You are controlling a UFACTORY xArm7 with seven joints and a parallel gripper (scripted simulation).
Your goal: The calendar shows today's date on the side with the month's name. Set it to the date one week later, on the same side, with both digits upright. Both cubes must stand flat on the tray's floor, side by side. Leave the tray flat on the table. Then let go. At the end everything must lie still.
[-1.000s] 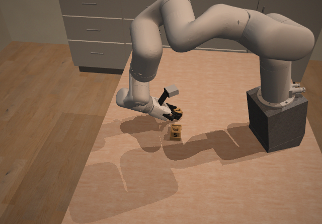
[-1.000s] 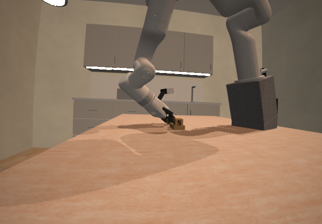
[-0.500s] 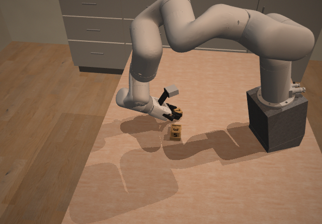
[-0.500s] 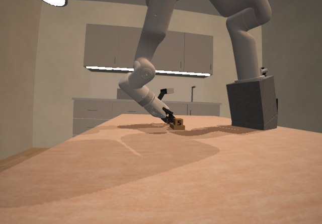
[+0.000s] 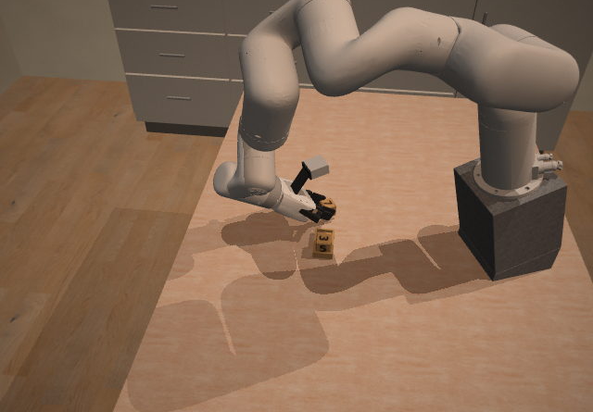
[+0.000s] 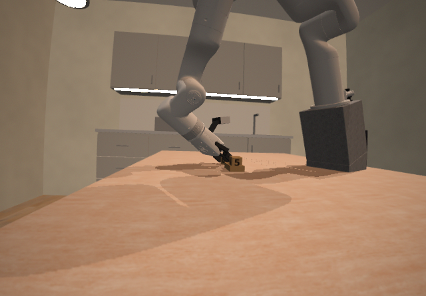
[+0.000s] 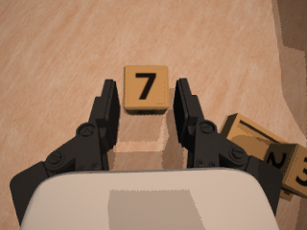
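My hand is 10 mm to the left of the wooden cube, 10 mm past it and 10 mm above it.
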